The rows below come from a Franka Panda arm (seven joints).
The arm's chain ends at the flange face. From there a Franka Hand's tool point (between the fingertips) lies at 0.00 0.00 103.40 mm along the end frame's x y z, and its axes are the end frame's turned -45 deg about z.
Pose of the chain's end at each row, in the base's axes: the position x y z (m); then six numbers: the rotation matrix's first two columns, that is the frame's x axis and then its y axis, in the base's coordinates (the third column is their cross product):
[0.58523 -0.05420 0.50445 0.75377 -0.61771 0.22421 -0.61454 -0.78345 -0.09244]
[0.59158 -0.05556 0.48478 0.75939 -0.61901 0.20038 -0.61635 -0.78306 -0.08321]
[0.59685 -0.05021 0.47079 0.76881 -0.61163 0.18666 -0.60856 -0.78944 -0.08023]
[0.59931 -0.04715 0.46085 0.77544 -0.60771 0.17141 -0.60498 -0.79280 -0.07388]
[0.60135 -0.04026 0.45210 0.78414 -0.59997 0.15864 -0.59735 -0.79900 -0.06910]
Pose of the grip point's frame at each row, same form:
[0.60930 -0.06124 0.40414 0.96754 0.11720 0.22391 0.09845 -0.99077 0.09318]
[0.61313 -0.06180 0.38384 0.97280 0.11600 0.20053 0.10114 -0.99141 0.08285]
[0.61716 -0.05558 0.36955 0.97395 0.12573 0.18872 0.11331 -0.99071 0.07526]
[0.61800 -0.05195 0.35927 0.97610 0.13088 0.17345 0.12053 -0.99031 0.06896]
[0.61874 -0.04446 0.35026 0.97686 0.14074 0.16104 0.13208 -0.98922 0.06331]

